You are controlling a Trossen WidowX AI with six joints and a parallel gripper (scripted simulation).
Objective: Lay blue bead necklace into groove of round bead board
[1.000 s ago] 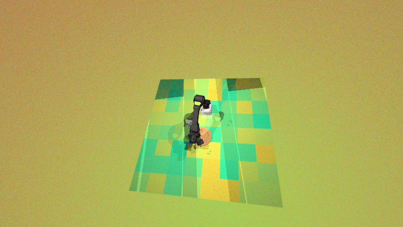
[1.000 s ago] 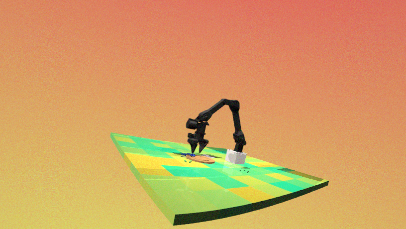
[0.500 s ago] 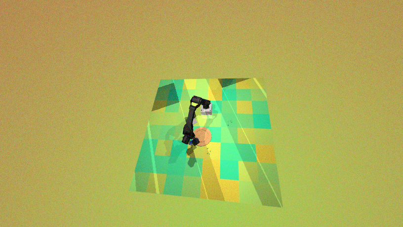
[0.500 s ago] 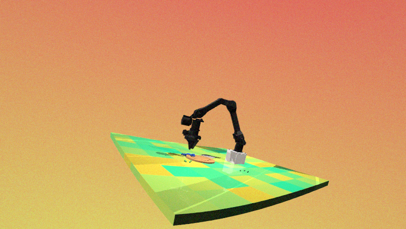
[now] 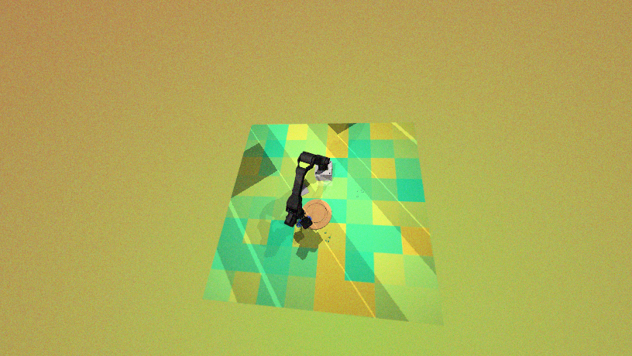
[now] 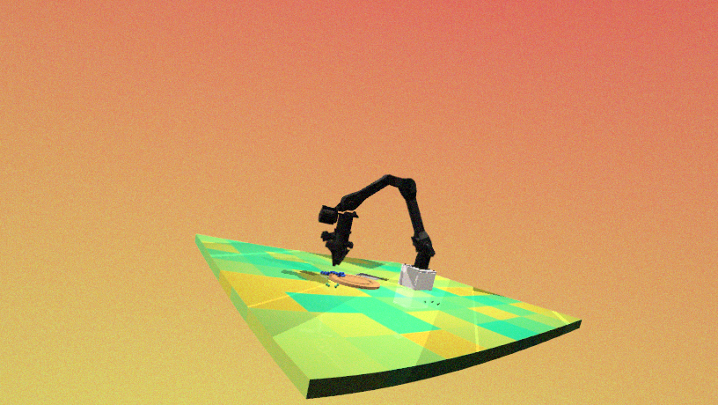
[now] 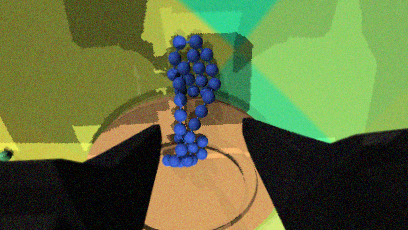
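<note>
Now: the round bead board 8 cm to the left of my gripper tip, 4 cm behind it and 3 cm below it. Round my gripper tip: flat grey piece (21 cm behind, 4 cm below, 2 cm to the right).
</note>
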